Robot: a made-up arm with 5 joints.
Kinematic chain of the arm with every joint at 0, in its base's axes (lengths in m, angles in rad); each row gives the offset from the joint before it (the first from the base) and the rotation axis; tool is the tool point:
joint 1: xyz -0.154 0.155 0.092 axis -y
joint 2: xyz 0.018 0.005 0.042 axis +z
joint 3: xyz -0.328 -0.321 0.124 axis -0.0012 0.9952 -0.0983
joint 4: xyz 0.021 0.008 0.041 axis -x
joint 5: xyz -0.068 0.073 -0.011 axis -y
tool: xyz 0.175 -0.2 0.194
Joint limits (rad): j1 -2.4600..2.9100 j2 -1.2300..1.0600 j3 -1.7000..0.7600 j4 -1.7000..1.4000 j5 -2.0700..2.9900
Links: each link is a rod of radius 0.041 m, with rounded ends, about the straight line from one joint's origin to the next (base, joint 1, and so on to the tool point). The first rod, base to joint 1, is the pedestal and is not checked.
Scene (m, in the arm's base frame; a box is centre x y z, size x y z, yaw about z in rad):
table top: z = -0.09
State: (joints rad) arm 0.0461 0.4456 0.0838 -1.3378 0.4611
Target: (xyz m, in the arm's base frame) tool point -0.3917 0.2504 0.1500
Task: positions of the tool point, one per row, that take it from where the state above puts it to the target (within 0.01 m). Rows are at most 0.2 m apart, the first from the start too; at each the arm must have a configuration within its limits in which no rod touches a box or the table.
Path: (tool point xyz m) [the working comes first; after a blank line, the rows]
Joints at the target: -0.1959 -1.2300 0.4517 -1.7000 -1.1375
Straight joint move there: clear.

1: -0.2945 -0.4202 0.1979
2: -0.3948 -0.3124 0.1732
3: -0.4620 -0.1773 0.1565
4: -0.4862 -0.0274 0.1483
5: -0.4620 0.1211 0.1470
6: -0.3917 0.2504 0.1500

